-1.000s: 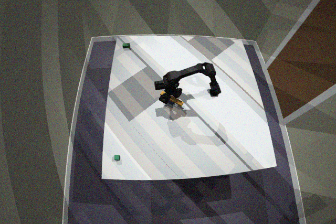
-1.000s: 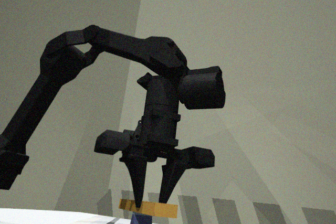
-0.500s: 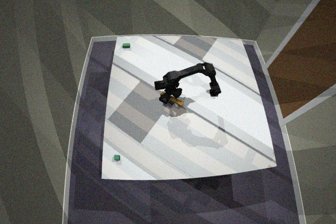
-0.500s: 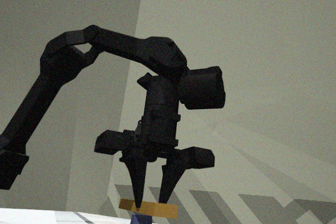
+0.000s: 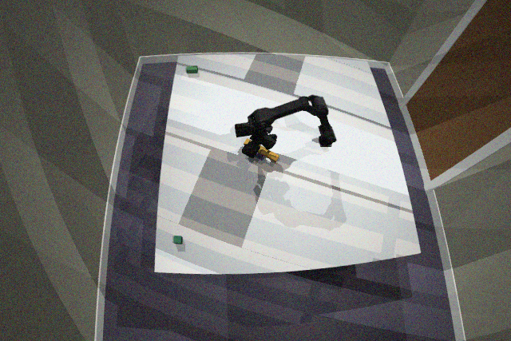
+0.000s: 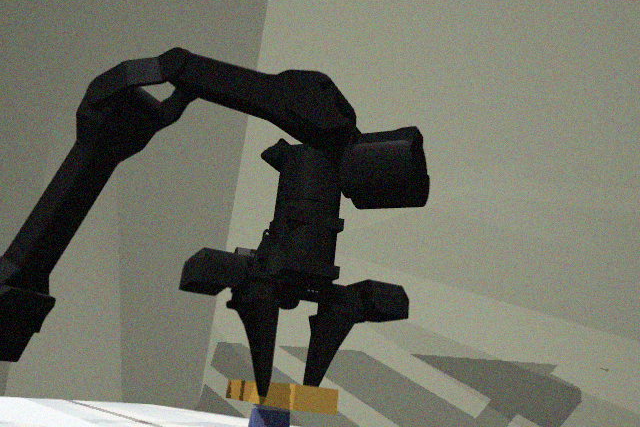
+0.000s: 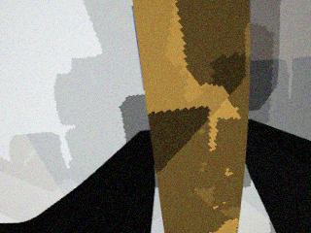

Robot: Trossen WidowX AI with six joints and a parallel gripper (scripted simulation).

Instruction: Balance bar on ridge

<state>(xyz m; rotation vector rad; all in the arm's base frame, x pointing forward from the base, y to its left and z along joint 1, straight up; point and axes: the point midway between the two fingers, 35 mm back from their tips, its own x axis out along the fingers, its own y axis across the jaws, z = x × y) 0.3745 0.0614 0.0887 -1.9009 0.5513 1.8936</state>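
Now: the bar 2 cm behind my gripper tip and 1 cm to the left of it.
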